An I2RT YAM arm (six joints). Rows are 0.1 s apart.
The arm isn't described. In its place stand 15 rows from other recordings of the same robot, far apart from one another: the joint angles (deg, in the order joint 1, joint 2, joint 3, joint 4, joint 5, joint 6), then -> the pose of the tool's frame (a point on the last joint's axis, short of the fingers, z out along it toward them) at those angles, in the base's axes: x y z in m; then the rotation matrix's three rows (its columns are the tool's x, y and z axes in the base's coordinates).
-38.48, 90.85, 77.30, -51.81, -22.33, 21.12 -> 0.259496 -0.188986 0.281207; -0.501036 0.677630 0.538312; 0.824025 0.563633 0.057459; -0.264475 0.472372 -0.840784
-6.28, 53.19, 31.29, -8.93, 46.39, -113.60 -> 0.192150 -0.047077 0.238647; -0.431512 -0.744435 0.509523; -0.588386 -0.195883 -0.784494; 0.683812 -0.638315 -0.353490
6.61, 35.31, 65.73, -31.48, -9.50, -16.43 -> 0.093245 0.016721 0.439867; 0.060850 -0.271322 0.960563; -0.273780 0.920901 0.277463; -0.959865 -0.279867 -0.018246
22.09, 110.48, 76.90, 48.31, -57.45, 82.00 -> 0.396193 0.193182 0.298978; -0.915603 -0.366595 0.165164; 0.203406 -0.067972 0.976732; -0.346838 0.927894 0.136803
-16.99, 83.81, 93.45, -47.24, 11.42, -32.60 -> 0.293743 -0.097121 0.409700; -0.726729 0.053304 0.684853; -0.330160 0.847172 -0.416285; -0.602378 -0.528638 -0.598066
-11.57, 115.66, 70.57, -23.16, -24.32, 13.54 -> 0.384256 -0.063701 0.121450; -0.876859 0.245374 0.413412; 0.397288 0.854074 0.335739; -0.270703 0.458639 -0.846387
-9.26, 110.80, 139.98, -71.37, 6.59, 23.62 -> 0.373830 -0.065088 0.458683; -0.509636 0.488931 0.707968; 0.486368 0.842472 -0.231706; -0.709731 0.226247 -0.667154
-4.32, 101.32, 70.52, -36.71, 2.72, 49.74 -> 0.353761 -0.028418 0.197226; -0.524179 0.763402 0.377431; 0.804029 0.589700 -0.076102; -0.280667 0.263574 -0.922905
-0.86, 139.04, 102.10, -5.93, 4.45, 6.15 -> 0.531388 -0.010739 0.112787; -0.668651 0.144287 0.729443; 0.116858 0.989193 -0.088547; -0.734336 0.026034 -0.678286
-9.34, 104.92, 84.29, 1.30, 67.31, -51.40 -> 0.410272 -0.100764 0.309392; -0.924066 0.319743 0.209442; -0.153534 0.191303 -0.969449; -0.350041 -0.927991 -0.127685
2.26, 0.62, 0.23, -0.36, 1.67, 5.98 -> 0.110946 0.003340 0.173255; -0.014081 -0.008881 0.999861; 0.103662 0.994559 0.010294; -0.994513 0.103793 -0.013084
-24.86, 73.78, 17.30, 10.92, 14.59, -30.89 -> 0.184511 -0.095374 0.118440; -0.846962 0.153878 0.508898; -0.155148 0.843998 -0.513417; -0.508512 -0.513799 -0.690960
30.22, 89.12, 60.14, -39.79, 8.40, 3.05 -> 0.260886 0.145943 0.209449; -0.828377 -0.408716 0.383071; -0.421599 0.905169 0.054074; -0.368845 -0.116709 -0.922135
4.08, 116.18, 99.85, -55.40, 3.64, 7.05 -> 0.421887 0.027828 0.235105; -0.946300 0.065486 0.316587; 0.055299 0.997625 -0.041066; -0.318524 -0.021354 -0.947674
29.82, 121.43, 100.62, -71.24, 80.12, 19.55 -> 0.368930 0.171035 0.227755; -0.855835 0.180917 0.484577; -0.424358 0.290066 -0.857777; -0.295746 -0.939750 -0.171475
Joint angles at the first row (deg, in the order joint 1, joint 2, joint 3, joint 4, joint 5, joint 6):
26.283 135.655 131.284 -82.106 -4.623 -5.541
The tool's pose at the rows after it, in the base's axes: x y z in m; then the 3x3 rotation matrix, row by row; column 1 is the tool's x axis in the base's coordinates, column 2 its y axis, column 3 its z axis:
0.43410 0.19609 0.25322; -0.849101 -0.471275 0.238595; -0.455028 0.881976 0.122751; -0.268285 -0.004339 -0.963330
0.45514 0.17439 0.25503; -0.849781 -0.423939 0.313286; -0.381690 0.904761 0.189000; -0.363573 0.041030 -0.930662
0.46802 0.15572 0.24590; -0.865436 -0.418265 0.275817; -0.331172 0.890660 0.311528; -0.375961 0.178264 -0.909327
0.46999 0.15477 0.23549; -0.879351 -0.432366 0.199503; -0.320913 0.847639 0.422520; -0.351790 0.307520 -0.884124
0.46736 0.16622 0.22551; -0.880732 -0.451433 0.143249; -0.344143 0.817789 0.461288; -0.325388 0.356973 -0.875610
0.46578 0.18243 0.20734; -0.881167 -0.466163 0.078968; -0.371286 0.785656 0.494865; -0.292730 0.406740 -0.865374
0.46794 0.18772 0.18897; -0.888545 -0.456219 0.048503; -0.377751 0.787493 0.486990; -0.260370 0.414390 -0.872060
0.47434 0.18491 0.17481; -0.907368 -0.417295 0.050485; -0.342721 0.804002 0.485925; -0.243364 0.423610 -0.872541
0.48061 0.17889 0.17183; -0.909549 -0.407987 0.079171; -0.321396 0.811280 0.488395; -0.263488 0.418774 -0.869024
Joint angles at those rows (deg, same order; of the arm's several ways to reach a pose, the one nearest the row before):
24.250 133.053 131.281 -72.684 -0.798 -3.793
20.688 133.274 131.286 -66.873 -3.792 -3.267
17.518 134.607 131.286 -65.255 -12.360 -3.246
16.797 135.938 131.215 -65.777 -20.294 -3.246
17.955 137.163 131.195 -66.390 -23.245 -3.487
19.595 139.436 131.197 -66.238 -26.086 -3.464
20.075 141.643 131.195 -65.844 -26.152 -3.180
19.530 143.393 131.197 -64.270 -26.174 -1.256
18.676 143.830 131.196 -62.457 -25.933 -0.842

